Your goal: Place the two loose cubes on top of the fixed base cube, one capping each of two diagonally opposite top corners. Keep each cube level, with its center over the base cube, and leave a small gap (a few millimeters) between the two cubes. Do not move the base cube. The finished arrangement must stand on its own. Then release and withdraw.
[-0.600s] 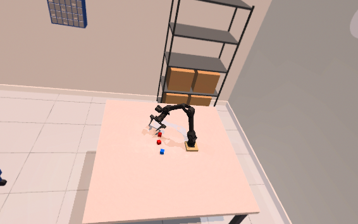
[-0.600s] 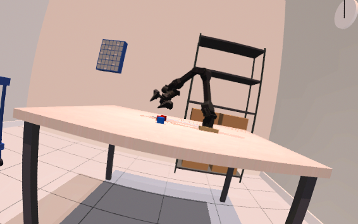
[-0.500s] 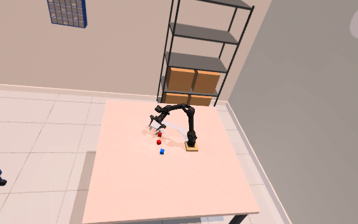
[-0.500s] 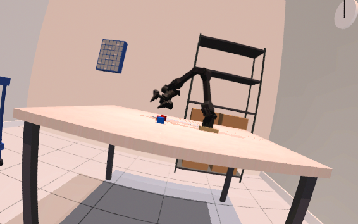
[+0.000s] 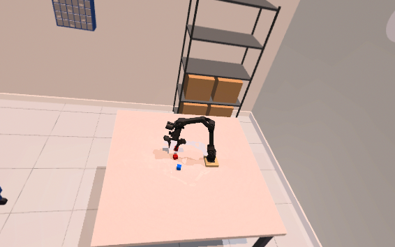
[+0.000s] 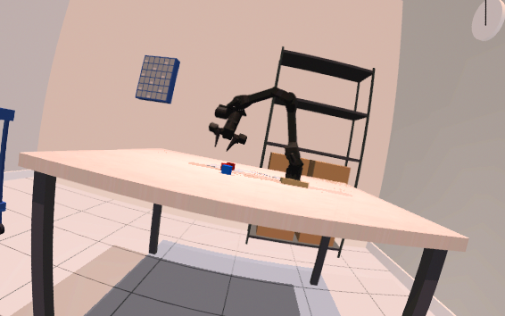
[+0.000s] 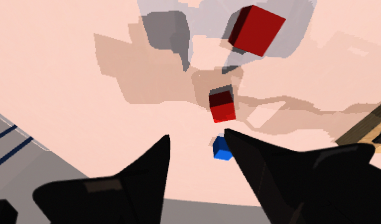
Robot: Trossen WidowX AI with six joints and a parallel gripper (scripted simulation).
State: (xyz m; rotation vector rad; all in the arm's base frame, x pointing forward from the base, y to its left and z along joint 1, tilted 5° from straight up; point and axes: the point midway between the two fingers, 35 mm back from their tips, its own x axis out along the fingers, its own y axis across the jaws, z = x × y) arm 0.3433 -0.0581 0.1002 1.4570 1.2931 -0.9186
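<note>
Now: the blue base cube 60 mm behind my gripper tip, 140 mm to the left of it and 80 mm below it.
</note>
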